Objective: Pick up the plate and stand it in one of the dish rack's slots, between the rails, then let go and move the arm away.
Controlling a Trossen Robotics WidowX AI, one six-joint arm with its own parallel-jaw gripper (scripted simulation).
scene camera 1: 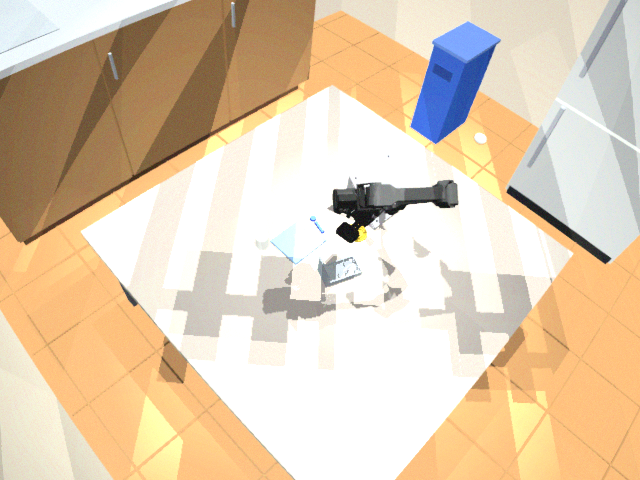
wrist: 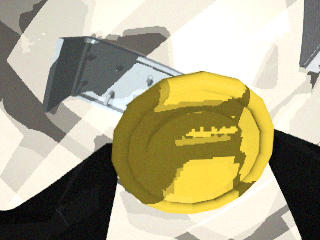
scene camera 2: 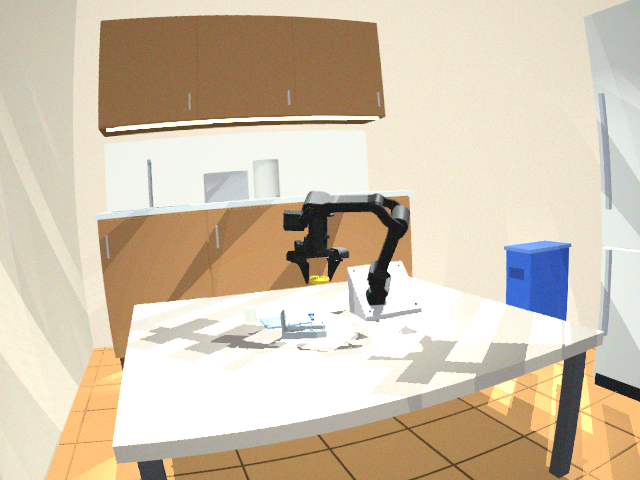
my gripper: holds a yellow plate point(wrist: 192, 143)
